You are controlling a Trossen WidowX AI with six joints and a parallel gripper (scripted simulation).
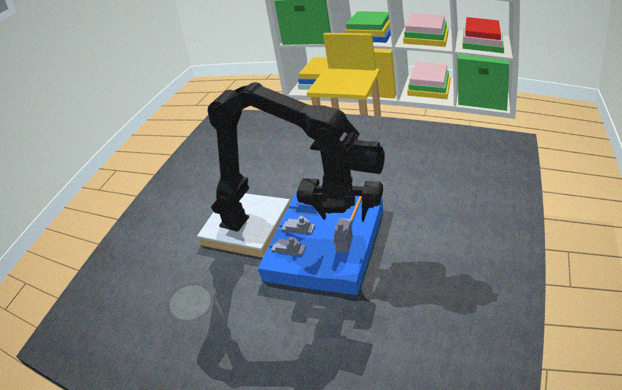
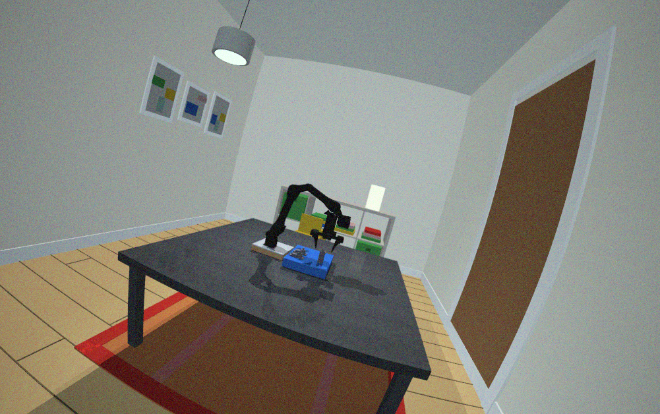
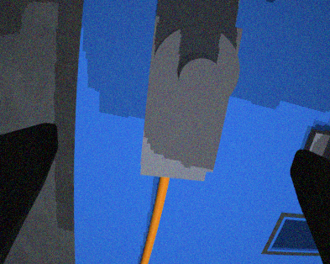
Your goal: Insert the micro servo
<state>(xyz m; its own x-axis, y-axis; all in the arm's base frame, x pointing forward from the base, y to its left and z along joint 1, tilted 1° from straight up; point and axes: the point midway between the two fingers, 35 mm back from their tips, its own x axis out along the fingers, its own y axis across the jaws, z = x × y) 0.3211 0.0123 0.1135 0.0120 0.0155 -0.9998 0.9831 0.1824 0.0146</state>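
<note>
Right now the blue deck is 90 mm below my gripper tip, 20 mm to the left of it and 20 mm behind it.
</note>
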